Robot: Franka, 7 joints.
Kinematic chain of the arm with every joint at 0, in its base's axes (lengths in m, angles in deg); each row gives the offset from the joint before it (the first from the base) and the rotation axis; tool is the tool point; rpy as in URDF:
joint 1: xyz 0 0 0.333 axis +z
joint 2: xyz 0 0 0 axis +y
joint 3: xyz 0 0 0.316 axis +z
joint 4: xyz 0.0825 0 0 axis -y
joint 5: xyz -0.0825 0 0.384 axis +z
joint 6: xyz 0 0 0 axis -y
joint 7: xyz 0.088 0 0 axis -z
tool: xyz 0 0 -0.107 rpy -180 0 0
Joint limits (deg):
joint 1: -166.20..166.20
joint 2: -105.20..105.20
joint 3: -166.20..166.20
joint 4: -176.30..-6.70
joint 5: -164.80..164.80
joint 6: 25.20..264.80
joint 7: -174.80..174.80
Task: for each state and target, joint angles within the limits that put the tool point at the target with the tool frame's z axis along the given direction. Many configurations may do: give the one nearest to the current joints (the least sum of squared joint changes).
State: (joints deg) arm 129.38 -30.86 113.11 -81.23 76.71 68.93 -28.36
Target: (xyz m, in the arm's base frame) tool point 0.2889 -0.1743 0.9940 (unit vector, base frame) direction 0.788 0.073 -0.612
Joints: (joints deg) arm 159.55 13.11 166.20 -55.17 27.83 86.71 -28.36
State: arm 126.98 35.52 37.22 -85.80 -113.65 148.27 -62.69
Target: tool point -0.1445 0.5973 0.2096 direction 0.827 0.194 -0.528
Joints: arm 97.42 33.86 14.19 -105.21 -69.57 104.14 -62.69
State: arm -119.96 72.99 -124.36 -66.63 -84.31 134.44 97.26
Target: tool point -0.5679 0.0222 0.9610 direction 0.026 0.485 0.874
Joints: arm -147.39 46.46 -111.01 -39.17 -67.24 136.71 97.26
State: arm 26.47 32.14 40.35 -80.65 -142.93 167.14 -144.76
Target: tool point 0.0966 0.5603 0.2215 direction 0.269 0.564 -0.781
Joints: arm 33.17 33.37 43.35 -119.83 -107.72 157.50 -144.76
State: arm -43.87 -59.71 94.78 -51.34 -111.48 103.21 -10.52
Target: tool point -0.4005 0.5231 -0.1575 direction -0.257 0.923 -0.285
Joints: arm -26.92 -101.21 139.40 -54.27 -117.11 150.63 -10.52
